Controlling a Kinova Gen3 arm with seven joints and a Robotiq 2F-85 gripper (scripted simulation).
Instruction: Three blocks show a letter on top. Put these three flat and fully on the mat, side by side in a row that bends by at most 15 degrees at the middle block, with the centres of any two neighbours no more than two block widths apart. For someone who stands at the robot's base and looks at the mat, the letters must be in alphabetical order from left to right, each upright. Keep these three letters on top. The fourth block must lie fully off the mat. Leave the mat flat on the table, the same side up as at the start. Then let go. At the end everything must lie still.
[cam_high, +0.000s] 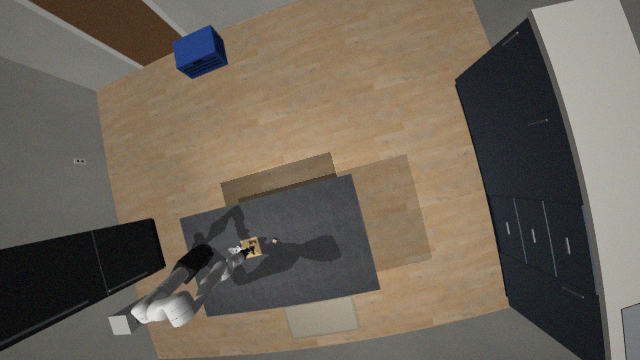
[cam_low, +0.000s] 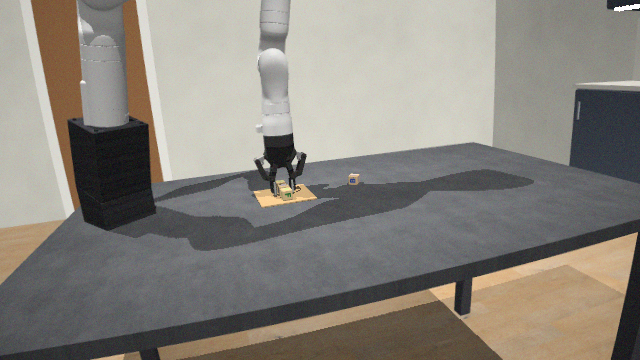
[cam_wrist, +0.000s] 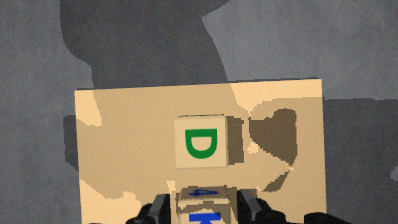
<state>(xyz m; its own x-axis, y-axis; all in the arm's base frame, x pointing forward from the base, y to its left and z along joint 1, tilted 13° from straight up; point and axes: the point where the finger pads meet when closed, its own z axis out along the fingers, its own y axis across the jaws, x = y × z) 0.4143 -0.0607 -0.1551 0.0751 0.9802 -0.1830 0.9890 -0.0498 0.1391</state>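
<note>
Now: hand 2 cm above the mat. Round my hand: green-marked block: 4 cm to the left, 1 cm below.
</note>
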